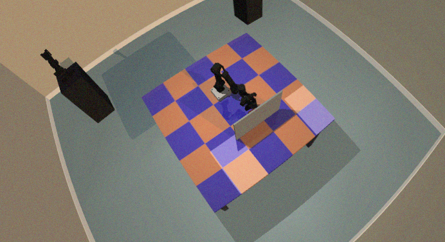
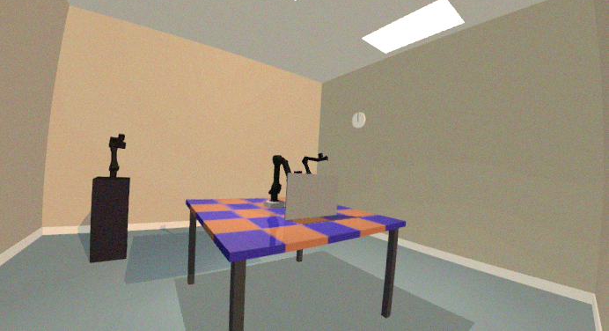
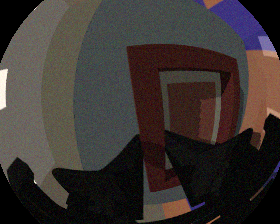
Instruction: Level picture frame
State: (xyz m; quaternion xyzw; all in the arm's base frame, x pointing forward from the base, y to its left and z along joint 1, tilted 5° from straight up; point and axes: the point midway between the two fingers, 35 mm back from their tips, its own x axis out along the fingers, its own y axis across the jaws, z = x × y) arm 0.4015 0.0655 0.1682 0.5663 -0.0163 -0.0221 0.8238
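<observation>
My gripper tip is now 5 cm above the picture frame and 1 cm to the left of it. From my gripper tip the other things lie so: grey wall panel: 6 cm below, 2 cm ahead, 1 cm to the right.
</observation>
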